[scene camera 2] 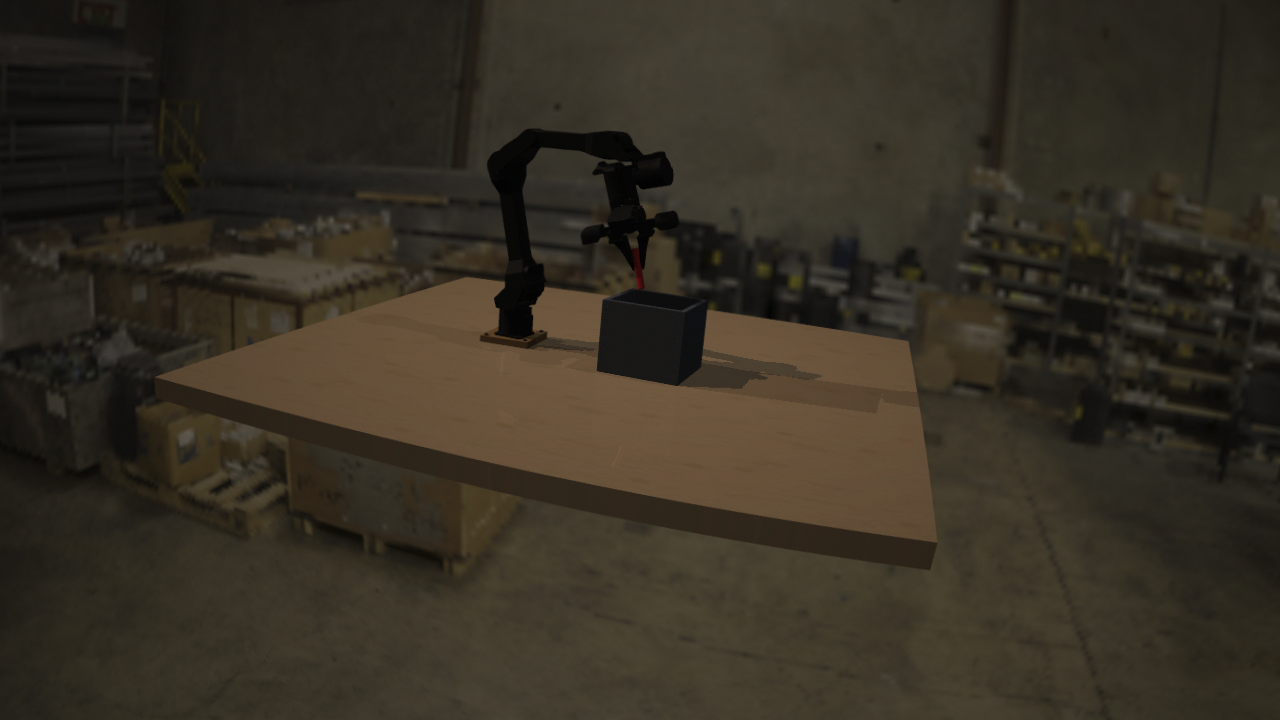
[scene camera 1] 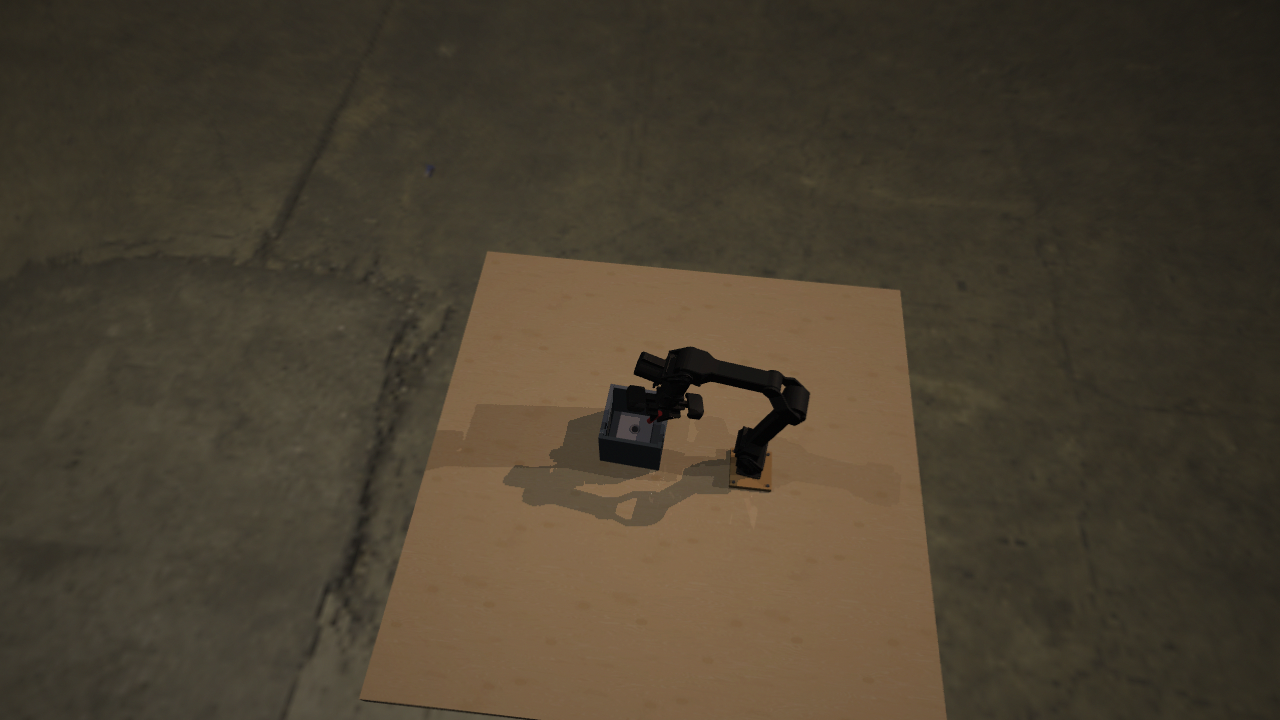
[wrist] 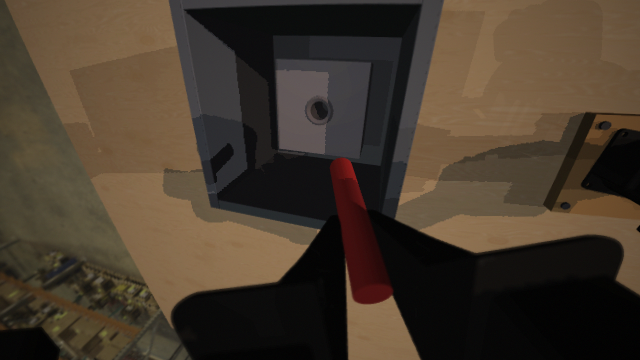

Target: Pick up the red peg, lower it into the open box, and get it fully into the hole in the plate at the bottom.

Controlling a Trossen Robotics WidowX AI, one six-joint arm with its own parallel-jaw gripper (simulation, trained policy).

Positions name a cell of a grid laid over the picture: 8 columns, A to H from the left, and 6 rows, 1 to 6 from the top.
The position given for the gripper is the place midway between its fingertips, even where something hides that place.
The gripper shows in scene camera 2 (D3), in scene camera 1 (E4) and in the wrist view (E4). A dark box shows in scene camera 2 (E3), in scene camera 1 (D4) and in the wrist view (C2). A light grey plate shows in scene camera 1 (D4) and in the wrist view (D2); in scene camera 2 it is hidden by the dark box.
